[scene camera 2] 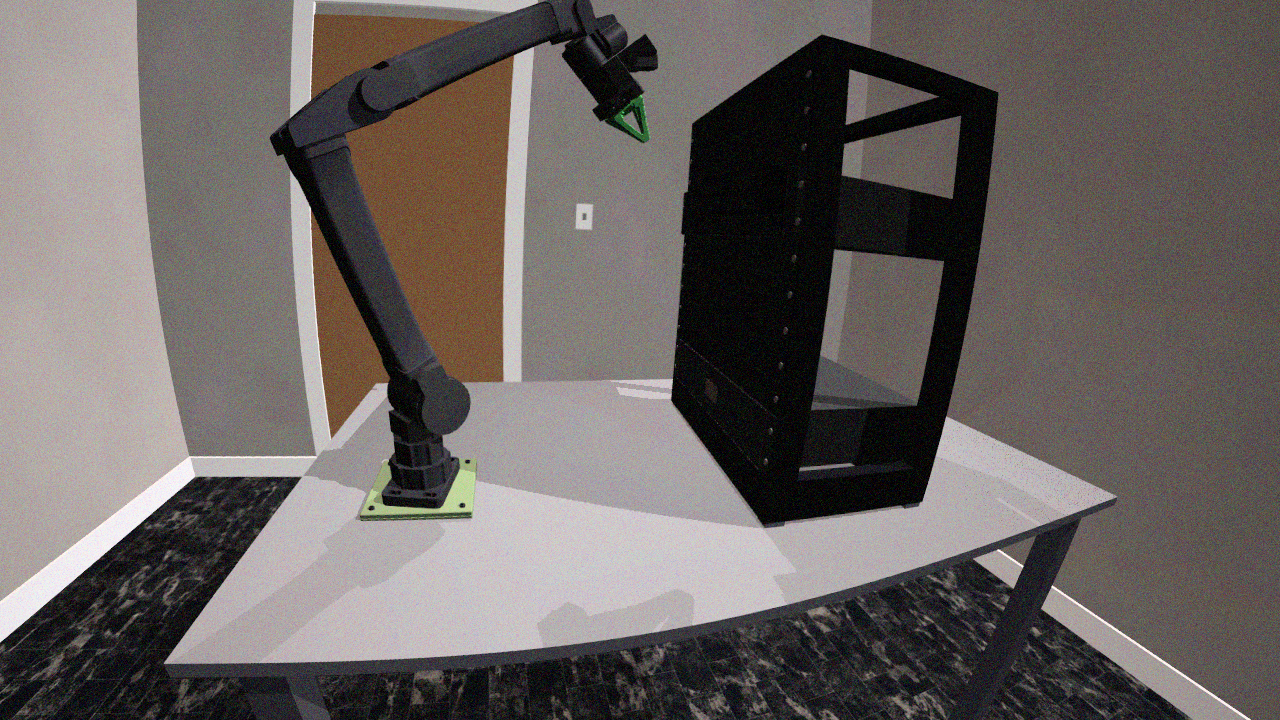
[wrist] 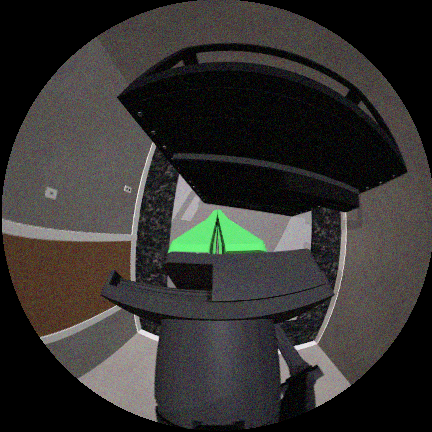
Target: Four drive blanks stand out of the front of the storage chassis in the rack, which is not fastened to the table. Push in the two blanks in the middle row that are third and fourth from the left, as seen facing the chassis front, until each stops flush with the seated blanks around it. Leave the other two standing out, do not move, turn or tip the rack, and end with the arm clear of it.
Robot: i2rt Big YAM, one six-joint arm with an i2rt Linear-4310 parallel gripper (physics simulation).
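Where they show: gripper, fingertip midpoint: point(scene camera 2: 646, 141) point(wrist: 217, 214); arm's base, origin of the base link: point(scene camera 2: 423, 484).
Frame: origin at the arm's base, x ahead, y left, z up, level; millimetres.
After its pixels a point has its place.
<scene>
The black rack point(scene camera 2: 810, 295) {x 492, y -88, z 308 mm} point(wrist: 260, 110) {x 450, y 231, z 566 mm} stands upright on the table, right of the arm in the scene view. Its front is very dark. The individual drive blanks cannot be made out in either view, so I cannot tell which stand out or sit flush. A ledge-like chassis front point(wrist: 270, 185) {x 438, y 167, z 388 mm} shows low on the rack in the wrist view. My gripper point(scene camera 2: 645, 139) {x 325, y 255, z 533 mm} point(wrist: 217, 214) {x 325, y 255, z 533 mm} is shut and empty, its green fingertips together. It points down and toward the rack, high up near the rack's top, with a visible gap between the fingertips and the rack front.
The grey table point(scene camera 2: 572, 573) {x 222, y -168, z -12 mm} carries the rack and the arm's light green base plate point(scene camera 2: 460, 501) {x 65, y -39, z -1 mm}. The black arm point(scene camera 2: 358, 241) {x -30, y -80, z 345 mm} rises from the plate at the left and reaches toward the rack at height. A brown door point(scene camera 2: 447, 223) and grey walls stand behind.
</scene>
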